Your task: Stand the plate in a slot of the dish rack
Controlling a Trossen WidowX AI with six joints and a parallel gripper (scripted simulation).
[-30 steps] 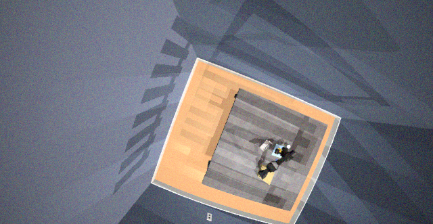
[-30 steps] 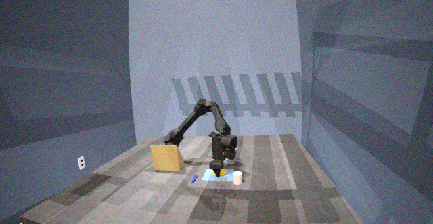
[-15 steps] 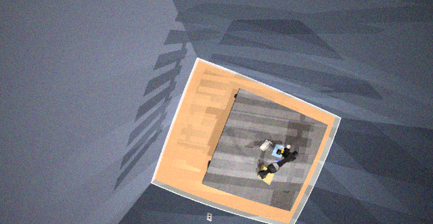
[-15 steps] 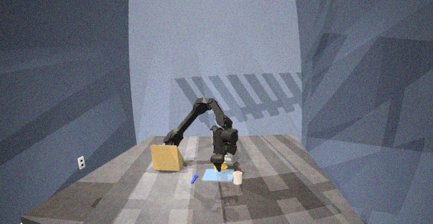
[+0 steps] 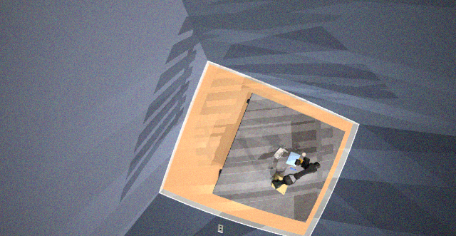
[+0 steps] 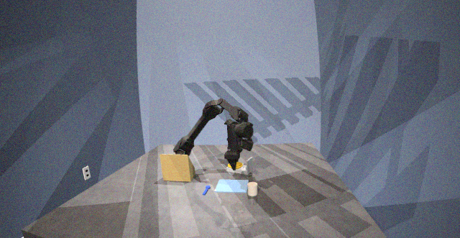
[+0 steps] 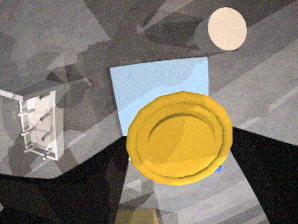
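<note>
The dish rack is 210 mm to the left of my gripper tip, 80 mm below it and 20 mm behind it. Also, from my gripper tip: blue spoon (130 mm behind, 100 mm below, 50 mm to the right); then white cup (90 mm ahead, 80 mm below, 60 mm to the right); then yellow plate (10 mm above).
</note>
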